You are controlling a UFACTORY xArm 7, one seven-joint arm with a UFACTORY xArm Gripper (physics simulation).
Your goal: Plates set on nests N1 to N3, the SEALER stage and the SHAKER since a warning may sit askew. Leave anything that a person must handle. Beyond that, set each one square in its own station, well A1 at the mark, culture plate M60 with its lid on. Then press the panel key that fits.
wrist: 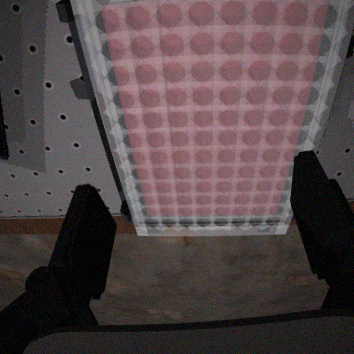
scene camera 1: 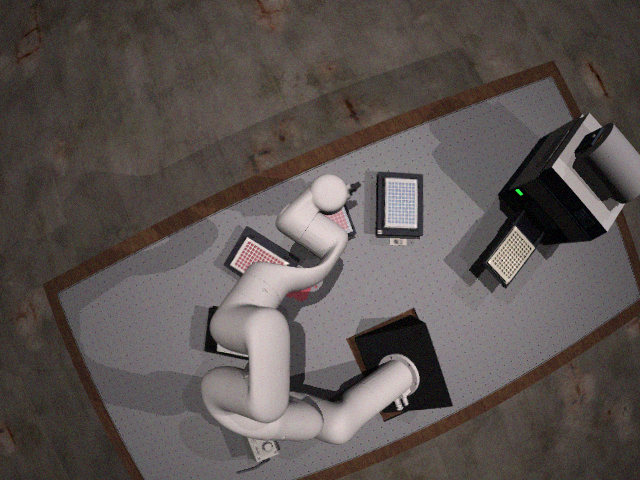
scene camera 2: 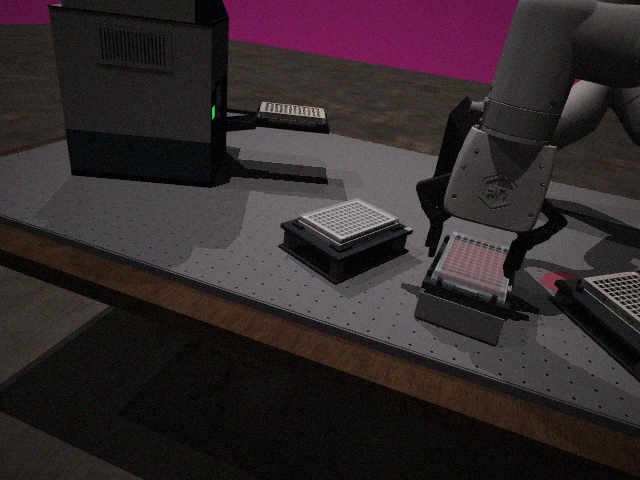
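My gripper (scene camera 2: 469,263) (wrist: 194,191) is open and empty; its fingers stand apart near the two long sides of the pink plate (scene camera 1: 341,219) (scene camera 2: 473,268) (wrist: 210,100). That plate has a clear lid and sits on a raised nest. A red-welled plate (scene camera 1: 255,254) on a dark nest is partly under the arm; its pale frame (scene camera 2: 617,289) shows at right in scene camera 2. A blue-welled plate (scene camera 1: 401,203) (scene camera 2: 348,222) sits on a dark station. A cream plate (scene camera 1: 511,254) (scene camera 2: 292,110) lies on the sealer's stage. Labels and small tilts cannot be read.
The sealer (scene camera 1: 555,186) (scene camera 2: 139,93) shows a green light. A dark station (scene camera 1: 211,328) with a pale plate is mostly hidden under the arm. A red patch (scene camera 1: 301,295) (scene camera 2: 560,280) lies on the table. A small box with a dial (scene camera 1: 264,448) stands near the table's front edge.
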